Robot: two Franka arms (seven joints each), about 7 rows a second.
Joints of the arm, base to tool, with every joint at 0 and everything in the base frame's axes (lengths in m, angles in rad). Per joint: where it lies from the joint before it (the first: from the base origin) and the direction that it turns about. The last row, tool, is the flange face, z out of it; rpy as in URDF.
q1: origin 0 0 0.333 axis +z
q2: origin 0 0 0 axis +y
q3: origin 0 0 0.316 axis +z
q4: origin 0.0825 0 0 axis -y
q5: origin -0.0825 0 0.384 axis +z
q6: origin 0 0 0 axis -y
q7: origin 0.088 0 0 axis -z
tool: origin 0 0 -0.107 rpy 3.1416 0 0
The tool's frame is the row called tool.
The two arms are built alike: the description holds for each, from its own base.
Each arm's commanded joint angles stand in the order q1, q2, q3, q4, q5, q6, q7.
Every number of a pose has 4 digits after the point.
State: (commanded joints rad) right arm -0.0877 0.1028 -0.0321 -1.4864 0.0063 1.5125 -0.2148; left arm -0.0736 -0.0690 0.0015 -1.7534 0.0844 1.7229 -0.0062
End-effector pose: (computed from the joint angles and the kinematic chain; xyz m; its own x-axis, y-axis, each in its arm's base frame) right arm 0.5755 -0.0676 0.6009 0.9927 0.0955 -0.0742 0.0943 -0.9954 -0.0193; left arm 0.5426 -0.0314 0.5892 0.9962 -0.0786 0.0385 -0.0751 -0.9937 -0.0834
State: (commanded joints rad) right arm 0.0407 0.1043 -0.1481 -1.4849 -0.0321 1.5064 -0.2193; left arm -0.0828 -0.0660 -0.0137 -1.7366 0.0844 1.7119 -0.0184
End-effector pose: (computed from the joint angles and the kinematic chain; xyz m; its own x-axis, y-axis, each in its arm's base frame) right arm 0.5757 -0.0611 0.6009 0.9899 0.1094 -0.0899 0.1123 -0.9933 0.0286; left arm 0.5424 -0.0448 0.5946 0.9951 -0.0898 0.0423 -0.0860 -0.9927 -0.0840
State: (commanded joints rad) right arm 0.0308 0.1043 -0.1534 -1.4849 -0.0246 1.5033 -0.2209; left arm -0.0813 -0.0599 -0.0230 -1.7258 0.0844 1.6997 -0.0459
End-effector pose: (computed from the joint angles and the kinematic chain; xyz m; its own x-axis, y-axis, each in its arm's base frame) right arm 0.5745 -0.0688 0.6007 0.9912 0.0963 -0.0913 0.0986 -0.9949 0.0210; left arm 0.5430 -0.0491 0.5954 0.9969 -0.0693 0.0372 -0.0660 -0.9943 -0.0837
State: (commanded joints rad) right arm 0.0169 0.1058 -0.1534 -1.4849 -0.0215 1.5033 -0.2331; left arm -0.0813 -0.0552 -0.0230 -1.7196 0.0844 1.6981 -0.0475
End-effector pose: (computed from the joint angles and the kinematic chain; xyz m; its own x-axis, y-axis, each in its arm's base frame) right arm 0.5739 -0.0764 0.5998 0.9912 0.0949 -0.0924 0.0968 -0.9952 0.0167; left arm 0.5444 -0.0493 0.5957 0.9970 -0.0676 0.0372 -0.0643 -0.9944 -0.0835
